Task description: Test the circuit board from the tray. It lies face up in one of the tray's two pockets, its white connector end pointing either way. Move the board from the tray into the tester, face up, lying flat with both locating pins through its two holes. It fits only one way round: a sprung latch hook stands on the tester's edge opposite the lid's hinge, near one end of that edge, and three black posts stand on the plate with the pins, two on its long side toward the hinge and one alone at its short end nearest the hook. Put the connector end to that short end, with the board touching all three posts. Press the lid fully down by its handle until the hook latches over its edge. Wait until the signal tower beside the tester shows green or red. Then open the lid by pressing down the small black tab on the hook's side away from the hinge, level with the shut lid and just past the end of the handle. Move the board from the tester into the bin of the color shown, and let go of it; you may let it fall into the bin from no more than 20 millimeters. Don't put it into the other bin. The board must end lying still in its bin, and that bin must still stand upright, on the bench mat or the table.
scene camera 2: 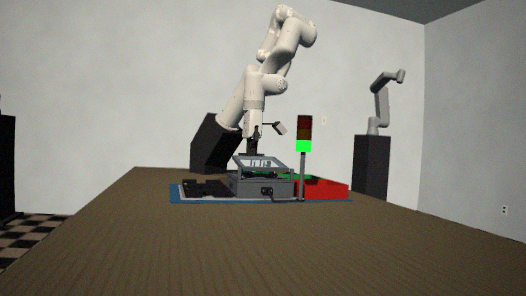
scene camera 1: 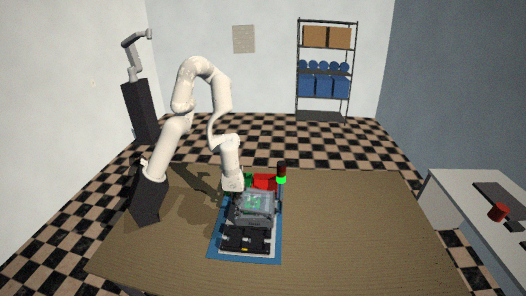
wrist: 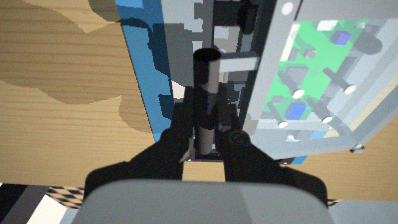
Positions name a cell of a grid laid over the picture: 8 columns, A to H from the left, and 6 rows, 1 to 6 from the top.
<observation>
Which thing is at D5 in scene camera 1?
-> A tester lid.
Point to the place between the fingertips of the gripper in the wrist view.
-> At E3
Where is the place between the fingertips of the gripper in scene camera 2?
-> D4
</observation>
